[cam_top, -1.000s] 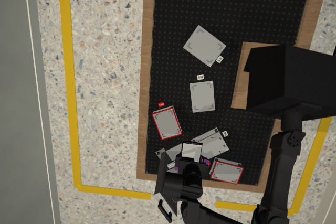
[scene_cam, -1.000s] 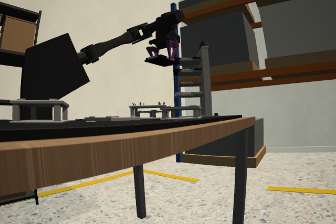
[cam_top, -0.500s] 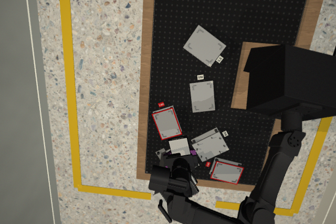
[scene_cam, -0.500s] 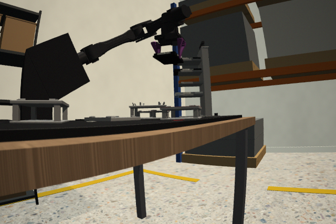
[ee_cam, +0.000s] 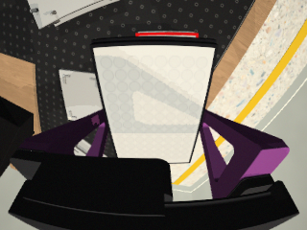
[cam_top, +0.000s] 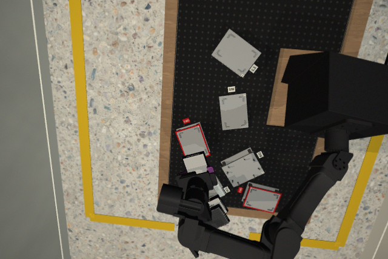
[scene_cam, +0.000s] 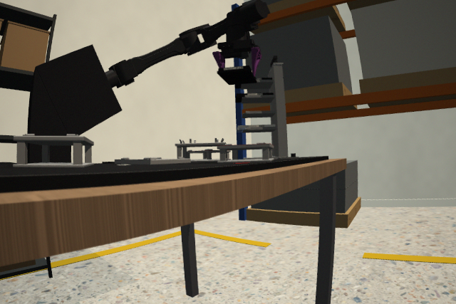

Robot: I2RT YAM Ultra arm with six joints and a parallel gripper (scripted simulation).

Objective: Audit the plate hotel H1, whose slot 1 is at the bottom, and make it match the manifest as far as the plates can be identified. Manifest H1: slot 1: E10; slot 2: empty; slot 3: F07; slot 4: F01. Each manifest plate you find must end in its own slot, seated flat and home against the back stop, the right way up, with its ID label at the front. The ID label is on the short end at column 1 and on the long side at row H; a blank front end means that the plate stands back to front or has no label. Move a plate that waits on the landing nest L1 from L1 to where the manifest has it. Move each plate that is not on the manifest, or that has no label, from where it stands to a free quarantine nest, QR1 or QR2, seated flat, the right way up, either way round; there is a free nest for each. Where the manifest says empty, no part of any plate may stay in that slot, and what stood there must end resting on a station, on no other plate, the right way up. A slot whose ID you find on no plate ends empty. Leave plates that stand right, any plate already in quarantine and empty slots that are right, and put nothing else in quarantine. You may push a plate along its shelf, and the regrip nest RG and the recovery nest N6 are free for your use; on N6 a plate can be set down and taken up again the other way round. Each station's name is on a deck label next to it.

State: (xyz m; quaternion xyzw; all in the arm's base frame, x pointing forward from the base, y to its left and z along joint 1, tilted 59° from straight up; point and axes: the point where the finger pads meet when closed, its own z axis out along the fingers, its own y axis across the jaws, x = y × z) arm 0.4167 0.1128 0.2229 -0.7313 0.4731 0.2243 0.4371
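The quarantine nest QR1 is 200 mm below my hand, 30 mm ahead of it and 10 mm to the right of it. The rest, counted from my hand: regrip nest RG: 220 mm behind, 180 mm below, 70 mm to the left; plate hotel H1: 240 mm to the left, 80 mm below, 20 mm behind; white well plate: 190 mm to the left, 130 mm below, 80 mm behind.
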